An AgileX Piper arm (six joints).
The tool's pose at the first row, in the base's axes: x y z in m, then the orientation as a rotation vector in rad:
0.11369 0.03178 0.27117 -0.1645 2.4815 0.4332
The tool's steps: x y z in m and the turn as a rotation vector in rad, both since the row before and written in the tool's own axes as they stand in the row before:
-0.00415 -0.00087 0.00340 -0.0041 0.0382 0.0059
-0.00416 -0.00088 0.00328 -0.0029 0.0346 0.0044
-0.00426 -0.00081 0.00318 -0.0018 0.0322 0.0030
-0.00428 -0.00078 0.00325 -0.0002 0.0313 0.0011
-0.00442 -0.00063 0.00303 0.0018 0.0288 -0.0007
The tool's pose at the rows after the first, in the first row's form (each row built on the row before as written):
0.11910 0.03220 0.27079 -0.1686 2.5193 0.4415
0.12443 0.03262 0.27030 -0.1732 2.5535 0.4476
0.12976 0.03311 0.26978 -0.1786 2.5853 0.4517
0.13511 0.03369 0.26905 -0.1857 2.6161 0.4530
0.14043 0.03438 0.26846 -0.1939 2.6444 0.4509

